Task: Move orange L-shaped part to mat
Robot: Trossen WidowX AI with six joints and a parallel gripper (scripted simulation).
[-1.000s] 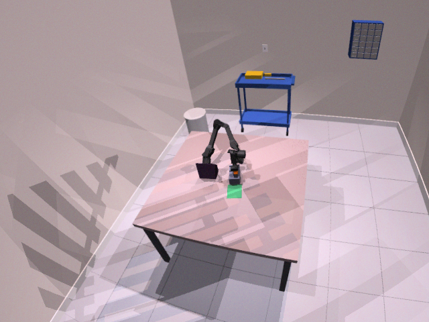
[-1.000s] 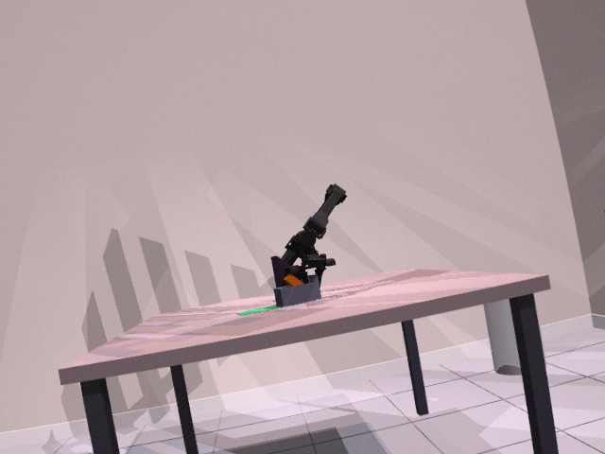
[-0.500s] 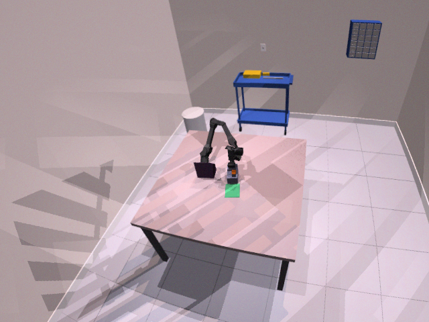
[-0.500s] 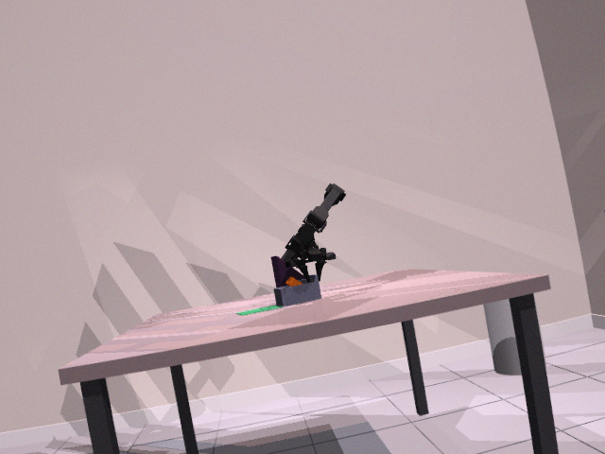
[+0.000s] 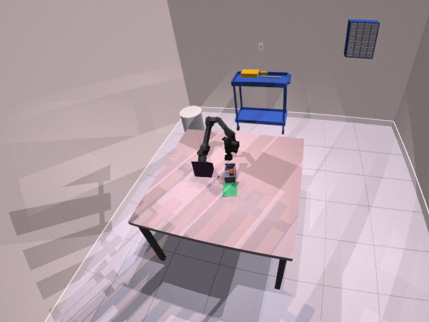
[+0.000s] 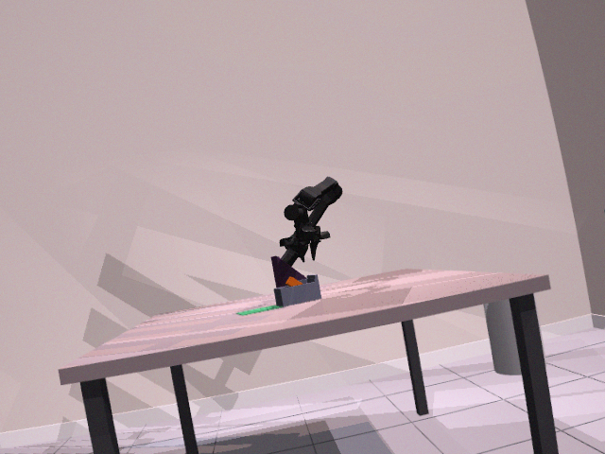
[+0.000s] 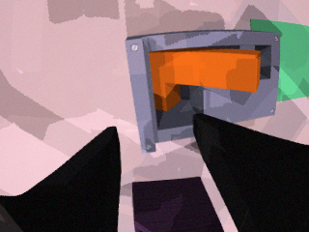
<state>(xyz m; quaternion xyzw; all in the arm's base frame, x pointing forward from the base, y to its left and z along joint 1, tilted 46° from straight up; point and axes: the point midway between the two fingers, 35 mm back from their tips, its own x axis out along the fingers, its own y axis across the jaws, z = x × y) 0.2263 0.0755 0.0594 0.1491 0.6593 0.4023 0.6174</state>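
My gripper tip is now 1 cm short of the orange L-shaped part, 4 cm to the left of it and 10 cm above it. The rest, counted from my gripper tip: green mat (6 cm ahead, 21 cm to the right, 16 cm below).
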